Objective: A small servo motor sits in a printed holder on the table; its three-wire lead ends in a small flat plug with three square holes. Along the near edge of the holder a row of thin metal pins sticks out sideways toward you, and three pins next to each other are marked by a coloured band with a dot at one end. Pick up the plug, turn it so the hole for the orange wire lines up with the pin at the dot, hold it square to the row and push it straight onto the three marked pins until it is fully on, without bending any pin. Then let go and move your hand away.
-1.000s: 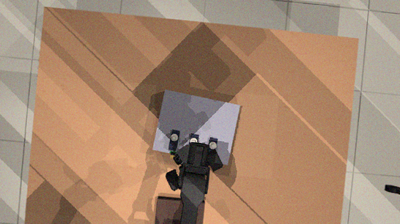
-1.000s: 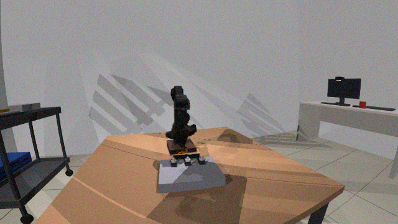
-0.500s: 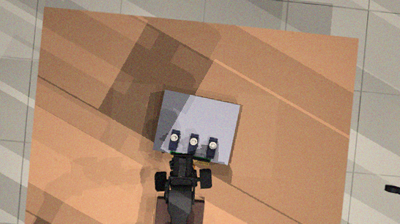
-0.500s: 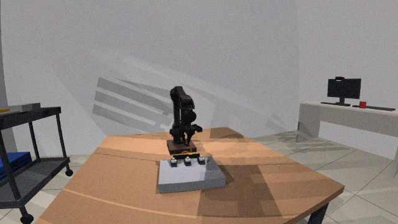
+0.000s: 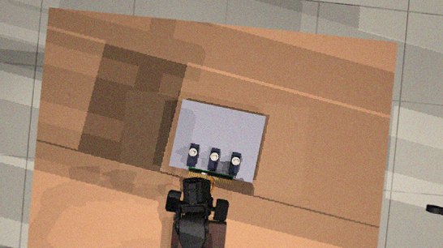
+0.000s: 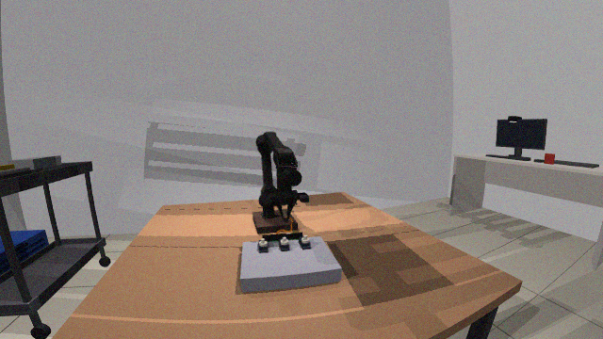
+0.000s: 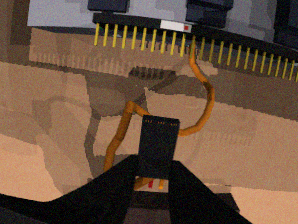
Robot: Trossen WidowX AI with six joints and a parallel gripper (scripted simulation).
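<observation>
Now: gripper tip 8 cm short of the pale marked band, 2 cm to the left of it and 3 cm above it. The rest, counted from my gripper tip: grey printed holder: 22 cm ahead, 8 cm to the right, 8 cm below; red dot: 7 cm ahead, 3 cm to the right, 3 cm below.
</observation>
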